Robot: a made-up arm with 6 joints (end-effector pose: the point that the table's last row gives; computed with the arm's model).
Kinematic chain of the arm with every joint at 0, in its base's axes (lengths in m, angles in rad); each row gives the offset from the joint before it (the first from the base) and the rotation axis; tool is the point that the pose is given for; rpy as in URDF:
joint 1: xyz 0 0 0.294 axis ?
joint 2: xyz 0 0 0 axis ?
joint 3: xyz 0.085 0 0.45 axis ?
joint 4: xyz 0.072 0 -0.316 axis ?
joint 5: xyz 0 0 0 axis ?
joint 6: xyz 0.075 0 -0.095 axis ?
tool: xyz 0 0 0 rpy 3.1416 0 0
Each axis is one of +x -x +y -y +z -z.
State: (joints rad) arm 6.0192 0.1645 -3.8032 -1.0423 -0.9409 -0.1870
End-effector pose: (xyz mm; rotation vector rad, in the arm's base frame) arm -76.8 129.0 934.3 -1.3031 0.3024 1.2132
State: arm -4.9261 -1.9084 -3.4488 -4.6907 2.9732 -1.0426
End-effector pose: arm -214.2 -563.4 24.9 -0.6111 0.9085 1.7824
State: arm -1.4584 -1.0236 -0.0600 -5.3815 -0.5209 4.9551
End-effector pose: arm -82.5 -54.9 556.9 1.3754 -1.0560 0.5376
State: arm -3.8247 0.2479 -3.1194 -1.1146 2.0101 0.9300
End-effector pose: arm -138.8 249.4 1045.8 -2.1223 -0.6136 -0.7480
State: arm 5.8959 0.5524 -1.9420 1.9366 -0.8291 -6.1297
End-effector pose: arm 543.8 -343.5 602.3 -0.0901 2.3631 -1.5098
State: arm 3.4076 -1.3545 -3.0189 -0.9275 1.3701 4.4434
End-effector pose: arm 769.7 274.5 585.7 -0.3788 -0.9609 -1.6981
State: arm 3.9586 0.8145 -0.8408 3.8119 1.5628 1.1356
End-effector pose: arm -413.6 -354.9 153.2 1.5361 -0.8445 -1.4139
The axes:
joint 1: +z
joint 2: +y
joint 3: +y
joint 4: -z
joint 5: +y
joint 6: -z

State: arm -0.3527 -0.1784 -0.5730 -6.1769 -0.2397 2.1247
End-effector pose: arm 364.7 -145.0 580.5 -0.6083 2.1672 -0.7417
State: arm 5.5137 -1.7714 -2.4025 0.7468 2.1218 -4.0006
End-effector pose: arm -469.7 568.7 470.9 -0.9156 1.1047 -1.3774
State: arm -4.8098 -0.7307 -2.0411 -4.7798 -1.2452 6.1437
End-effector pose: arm 92.6 -221.9 971.4 -0.3065 1.2208 -0.4923
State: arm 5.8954 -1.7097 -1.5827 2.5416 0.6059 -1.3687
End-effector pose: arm -546.0 218.4 737.8 0.2789 -0.8897 -2.2511
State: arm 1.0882 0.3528 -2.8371 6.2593 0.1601 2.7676
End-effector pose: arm 179.4 345.5 1100.7 -0.5607 0.6160 0.6496
